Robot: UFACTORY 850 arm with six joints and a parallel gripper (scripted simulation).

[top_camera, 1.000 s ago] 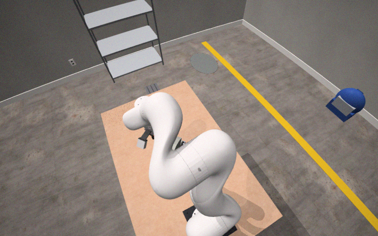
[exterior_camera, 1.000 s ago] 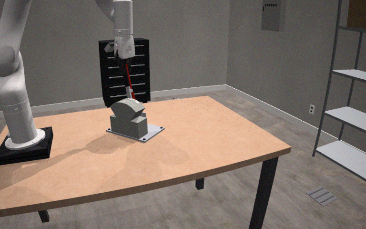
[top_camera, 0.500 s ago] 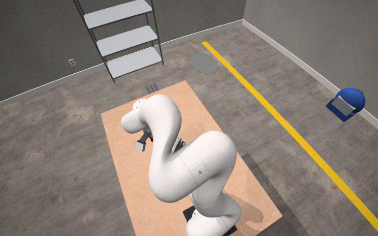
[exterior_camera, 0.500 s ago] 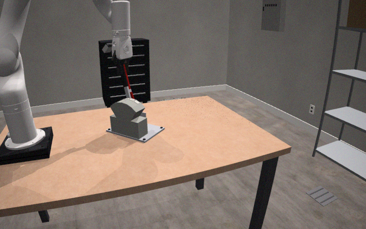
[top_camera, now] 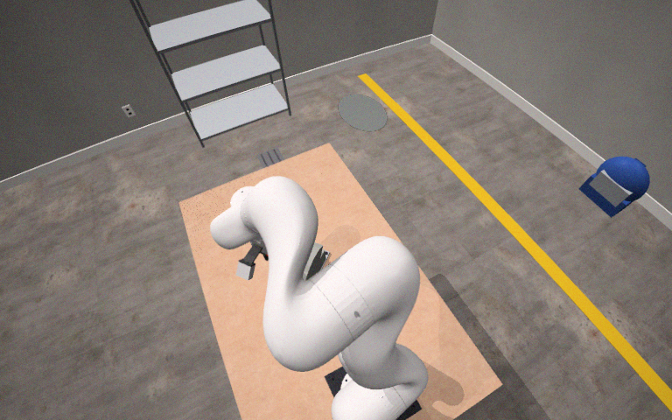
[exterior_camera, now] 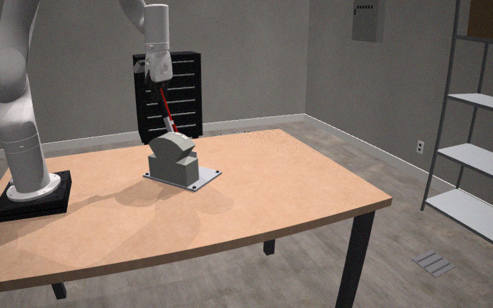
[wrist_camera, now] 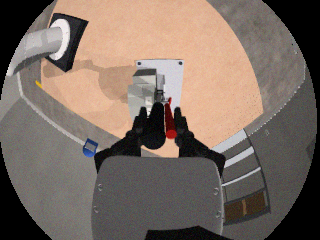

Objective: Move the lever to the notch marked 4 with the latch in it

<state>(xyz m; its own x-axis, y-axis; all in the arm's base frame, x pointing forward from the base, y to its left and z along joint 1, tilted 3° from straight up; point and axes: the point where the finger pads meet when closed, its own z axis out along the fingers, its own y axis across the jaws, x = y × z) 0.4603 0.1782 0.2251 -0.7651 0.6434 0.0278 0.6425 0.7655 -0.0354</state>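
Right now the red bar is 10 cm below my hand, 4 cm ahead of it and 1 cm to the right of it.
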